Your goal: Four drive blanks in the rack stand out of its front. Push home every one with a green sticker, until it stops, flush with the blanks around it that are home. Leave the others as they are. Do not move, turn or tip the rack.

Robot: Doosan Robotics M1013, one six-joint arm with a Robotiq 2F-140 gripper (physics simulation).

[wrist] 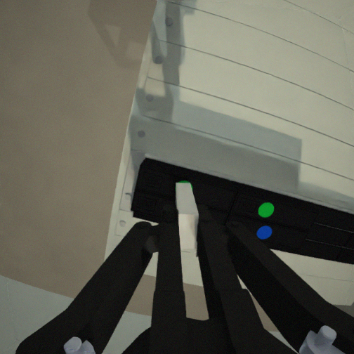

In view: my gripper [182, 195] and a rack [245, 82].
